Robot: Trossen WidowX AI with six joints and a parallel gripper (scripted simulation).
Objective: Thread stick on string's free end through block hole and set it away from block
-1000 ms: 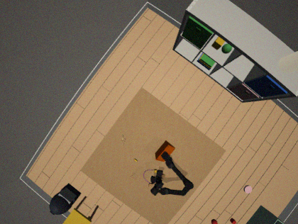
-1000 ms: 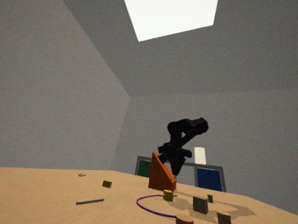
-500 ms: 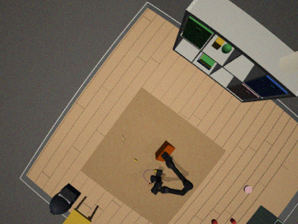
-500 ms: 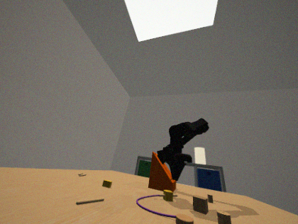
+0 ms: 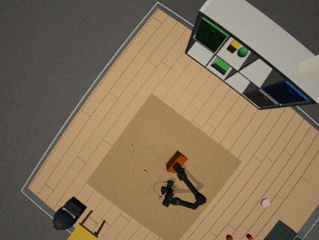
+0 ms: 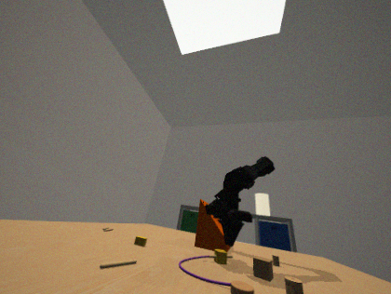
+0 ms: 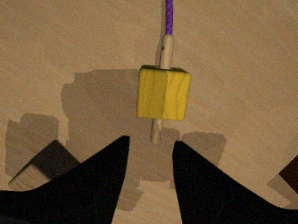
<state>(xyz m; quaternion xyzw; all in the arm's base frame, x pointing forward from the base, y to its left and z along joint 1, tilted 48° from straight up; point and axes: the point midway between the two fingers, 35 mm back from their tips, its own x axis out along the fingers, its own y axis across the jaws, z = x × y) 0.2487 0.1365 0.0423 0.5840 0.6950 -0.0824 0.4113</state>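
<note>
Right now my gripper tip is 3 cm above the yellow block, 2 cm to the left of it and 1 cm short of it. The rest, counted from my gripper tip: wooden block (9 cm to the left, 4 cm ahead, 3 cm below); loose stick (22 cm ahead, 19 cm to the right, 4 cm below).
</note>
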